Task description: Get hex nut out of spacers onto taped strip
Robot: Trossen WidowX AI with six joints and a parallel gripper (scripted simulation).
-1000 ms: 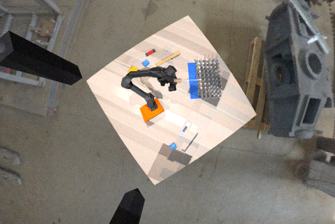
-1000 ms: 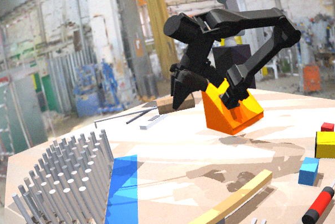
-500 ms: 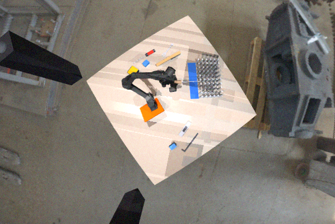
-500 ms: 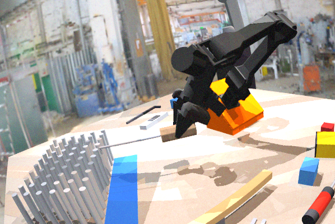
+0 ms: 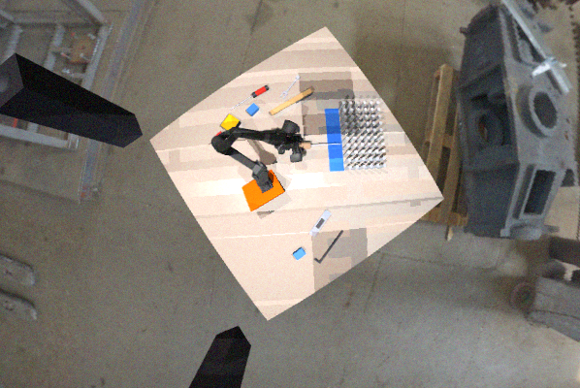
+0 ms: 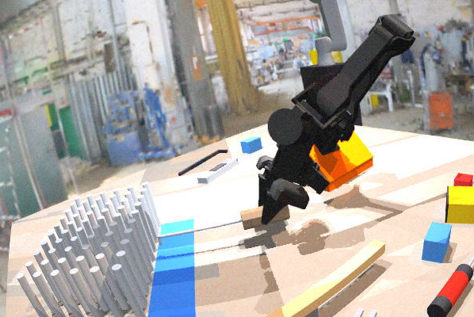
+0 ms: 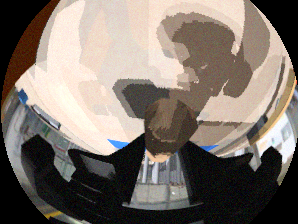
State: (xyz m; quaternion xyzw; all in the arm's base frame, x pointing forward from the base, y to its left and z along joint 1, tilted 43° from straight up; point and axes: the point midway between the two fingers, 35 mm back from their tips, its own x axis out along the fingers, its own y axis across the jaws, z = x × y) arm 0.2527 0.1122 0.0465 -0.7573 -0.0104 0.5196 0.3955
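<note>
The blue taped strip lies 18 cm ahead of my gripper tip, 4 cm to the right of it and 4 cm below it. Also, from my gripper tip: wrench (11 cm ahead, 35 cm to the left, 3 cm below); then hook tool (9 cm ahead, 4 cm to the right); then hex nut (33 cm ahead, 15 cm to the right, 3 cm below).
</note>
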